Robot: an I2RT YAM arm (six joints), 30 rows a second.
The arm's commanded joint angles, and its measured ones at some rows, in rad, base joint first. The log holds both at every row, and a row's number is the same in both.
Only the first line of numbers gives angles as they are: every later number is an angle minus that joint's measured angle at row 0.
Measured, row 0:
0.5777 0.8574 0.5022 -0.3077 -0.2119 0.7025
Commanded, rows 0 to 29:
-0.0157 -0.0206 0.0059 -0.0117 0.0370 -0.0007
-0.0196 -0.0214 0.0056 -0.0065 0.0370 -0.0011
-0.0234 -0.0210 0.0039 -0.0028 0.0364 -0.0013
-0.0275 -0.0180 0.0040 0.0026 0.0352 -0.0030
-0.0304 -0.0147 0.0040 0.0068 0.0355 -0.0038
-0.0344 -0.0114 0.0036 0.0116 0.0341 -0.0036
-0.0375 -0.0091 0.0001 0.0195 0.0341 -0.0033
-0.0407 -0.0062 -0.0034 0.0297 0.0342 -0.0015
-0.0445 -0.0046 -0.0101 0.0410 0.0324 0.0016
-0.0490 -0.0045 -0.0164 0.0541 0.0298 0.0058
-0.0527 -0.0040 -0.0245 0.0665 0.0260 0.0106
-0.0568 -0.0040 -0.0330 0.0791 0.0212 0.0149
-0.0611 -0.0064 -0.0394 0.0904 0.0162 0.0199
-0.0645 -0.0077 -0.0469 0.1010 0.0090 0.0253
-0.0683 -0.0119 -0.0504 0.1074 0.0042 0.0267
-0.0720 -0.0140 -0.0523 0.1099 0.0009 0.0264
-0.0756 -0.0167 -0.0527 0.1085 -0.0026 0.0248
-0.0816 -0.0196 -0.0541 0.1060 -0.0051 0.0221
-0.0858 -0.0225 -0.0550 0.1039 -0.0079 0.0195
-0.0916 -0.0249 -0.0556 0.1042 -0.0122 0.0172
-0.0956 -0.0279 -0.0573 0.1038 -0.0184 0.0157
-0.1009 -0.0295 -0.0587 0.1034 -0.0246 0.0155
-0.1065 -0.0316 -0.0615 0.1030 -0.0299 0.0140
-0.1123 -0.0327 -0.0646 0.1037 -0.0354 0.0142
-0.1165 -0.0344 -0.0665 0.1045 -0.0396 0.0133
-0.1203 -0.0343 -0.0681 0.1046 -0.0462 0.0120
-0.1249 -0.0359 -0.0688 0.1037 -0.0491 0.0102
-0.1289 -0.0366 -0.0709 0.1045 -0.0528 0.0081
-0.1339 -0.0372 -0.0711 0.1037 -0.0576 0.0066
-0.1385 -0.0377 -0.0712 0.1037 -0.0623 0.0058
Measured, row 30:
-0.1224 -0.0244 -0.0629 0.0744 -0.0359 0.0118
